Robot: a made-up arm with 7 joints.
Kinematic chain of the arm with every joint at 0, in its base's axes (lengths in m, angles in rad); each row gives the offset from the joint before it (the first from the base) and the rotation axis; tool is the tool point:
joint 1: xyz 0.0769 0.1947 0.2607 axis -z
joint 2: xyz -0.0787 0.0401 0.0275 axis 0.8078 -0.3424 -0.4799
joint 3: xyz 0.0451 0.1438 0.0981 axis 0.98 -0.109 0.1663
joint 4: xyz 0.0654 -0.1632 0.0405 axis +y
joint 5: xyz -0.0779 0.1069 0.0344 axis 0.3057 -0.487 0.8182
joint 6: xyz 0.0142 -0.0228 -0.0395 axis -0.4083 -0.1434 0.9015
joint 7: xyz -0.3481 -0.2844 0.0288 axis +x
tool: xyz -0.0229 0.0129 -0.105
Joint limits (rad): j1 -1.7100..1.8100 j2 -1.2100..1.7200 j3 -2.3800..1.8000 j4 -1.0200..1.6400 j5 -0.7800..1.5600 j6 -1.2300..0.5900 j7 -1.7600..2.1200
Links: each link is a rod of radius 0.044 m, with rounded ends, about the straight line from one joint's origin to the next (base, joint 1, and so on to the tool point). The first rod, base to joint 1, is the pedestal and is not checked.
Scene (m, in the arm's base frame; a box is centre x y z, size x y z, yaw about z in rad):
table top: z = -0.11
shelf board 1: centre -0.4 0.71 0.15 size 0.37 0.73 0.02 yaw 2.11
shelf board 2: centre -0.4 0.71 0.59 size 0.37 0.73 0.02 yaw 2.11
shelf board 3: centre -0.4 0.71 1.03 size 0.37 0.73 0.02 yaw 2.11
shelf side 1: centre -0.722 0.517 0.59 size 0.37 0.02 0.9 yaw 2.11
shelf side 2: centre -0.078 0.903 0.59 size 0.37 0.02 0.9 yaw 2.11
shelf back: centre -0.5 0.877 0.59 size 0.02 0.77 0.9 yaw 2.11
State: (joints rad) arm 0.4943 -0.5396 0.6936 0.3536 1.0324 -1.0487 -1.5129
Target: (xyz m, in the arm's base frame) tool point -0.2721 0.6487 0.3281
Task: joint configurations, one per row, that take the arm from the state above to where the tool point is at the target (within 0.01 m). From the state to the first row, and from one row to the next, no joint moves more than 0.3 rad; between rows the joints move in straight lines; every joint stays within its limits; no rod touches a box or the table.
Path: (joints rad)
1: 0.5597 -0.4646 0.6719 0.1887 0.7411 -1.1091 -1.4919
2: 0.6252 -0.3895 0.6502 0.0237 0.4499 -1.1696 -1.4709
3: 0.6906 -0.3145 0.6285 -0.1412 0.1586 -1.2300 -1.4499

